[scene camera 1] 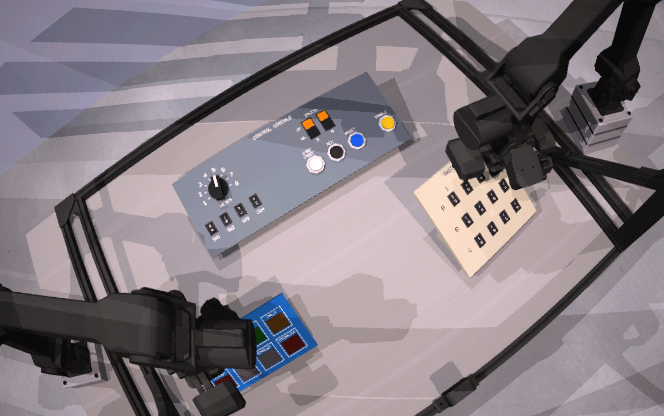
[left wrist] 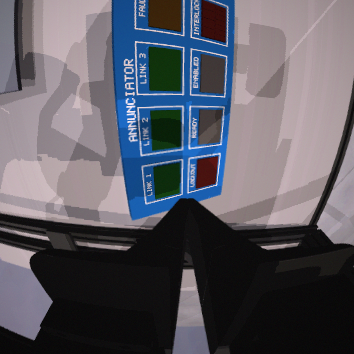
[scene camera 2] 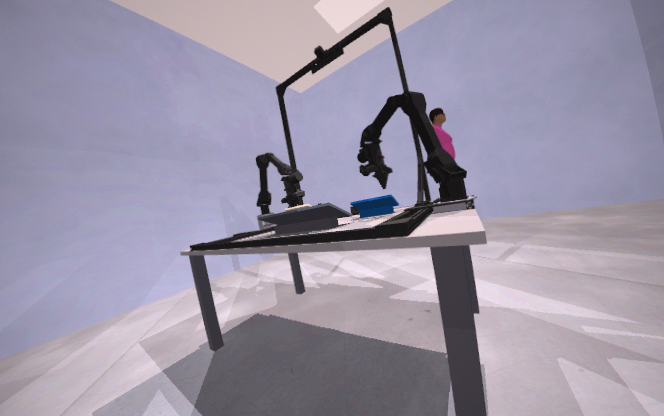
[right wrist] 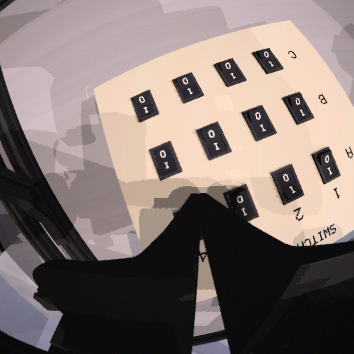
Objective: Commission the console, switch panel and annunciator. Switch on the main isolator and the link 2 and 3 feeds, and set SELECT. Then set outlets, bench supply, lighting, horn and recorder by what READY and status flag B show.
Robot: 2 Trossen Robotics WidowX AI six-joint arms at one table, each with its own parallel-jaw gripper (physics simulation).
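Frame: origin at the left arm's base, x ahead, y left, z up, level; millimetres.
Where they show: left gripper, fingertip midpoint: [left wrist: 185,204] [scene camera 2: 384,189]; right gripper, fingertip midpoint: [scene camera 1: 492,174] [right wrist: 197,199]; left arm's base, link origin: [scene camera 1: 76,359] [scene camera 2: 454,199]; right arm's base, link origin: [scene camera 1: 605,100] [scene camera 2: 265,214].
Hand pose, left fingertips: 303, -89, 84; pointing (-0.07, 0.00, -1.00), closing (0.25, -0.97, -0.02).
Observation:
Things, the pixels of their top centre, and the offset from my left fingertips, as dx, dy, dz. "spot": a spot on its surface instead.
- grey control console, top centre: [scene camera 1: 285,144] [scene camera 2: 298,207] +216, +323, -11
- SELECT knob, top centre: [scene camera 1: 214,183] +83, +298, -11
- blue annunciator, top centre: [left wrist: 163,99] [scene camera 1: 240,342] [scene camera 2: 372,198] +53, +30, -30
- READY, surface spot: [left wrist: 210,126] spot: +42, -12, -64
The grey control console [scene camera 1: 280,165] [scene camera 2: 305,212] has a SELECT knob [scene camera 1: 218,188] with its white pointer upward, near 4 or 5. Two status flags [scene camera 1: 308,124] [scene camera 1: 323,116] show orange upper halves. The blue annunciator [scene camera 1: 287,306] [scene camera 2: 375,206] [left wrist: 135,200] has dark green LINK windows; READY [left wrist: 210,126] and ENABLED are grey, LOCKOUT dull red. My left gripper [left wrist: 185,204] [scene camera 2: 384,186] is shut and empty above its near end. My right gripper [right wrist: 197,199] is shut and empty over the beige switch panel [scene camera 1: 465,255] [right wrist: 130,145], hiding row A's fourth switch and touching the third [right wrist: 241,202] in view.
White, black, blue and yellow buttons [scene camera 1: 315,164] [scene camera 1: 336,152] [scene camera 1: 357,140] [scene camera 1: 387,123] sit on the console's right half. Several small rockers [scene camera 1: 240,210] lie below the knob. A black frame [scene camera 1: 240,95] borders the table. A person in pink [scene camera 2: 442,140] stands behind the table.

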